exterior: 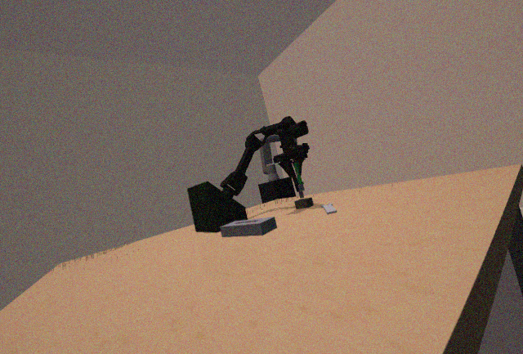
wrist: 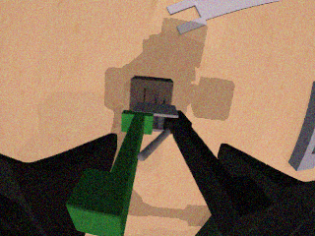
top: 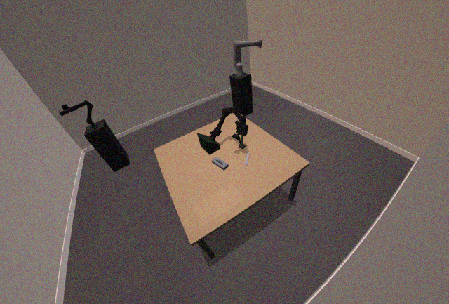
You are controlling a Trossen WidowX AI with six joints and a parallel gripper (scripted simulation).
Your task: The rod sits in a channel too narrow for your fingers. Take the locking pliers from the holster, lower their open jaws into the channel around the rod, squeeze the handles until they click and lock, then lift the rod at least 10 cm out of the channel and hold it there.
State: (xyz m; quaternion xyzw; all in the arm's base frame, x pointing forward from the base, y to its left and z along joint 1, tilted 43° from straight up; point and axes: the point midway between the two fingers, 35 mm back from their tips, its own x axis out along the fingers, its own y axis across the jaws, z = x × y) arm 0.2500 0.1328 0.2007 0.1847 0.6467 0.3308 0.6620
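My gripper tip is 32 cm to the left of the grey channel block, 12 cm above it and 5 cm short of it. Also, from my gripper tip: grey piece: 15 cm ahead, 13 cm below, 3 cm to the right; then dark block: 13 cm below, 2 cm to the left, 1 cm behind; then dark handle: 2 cm to the right.
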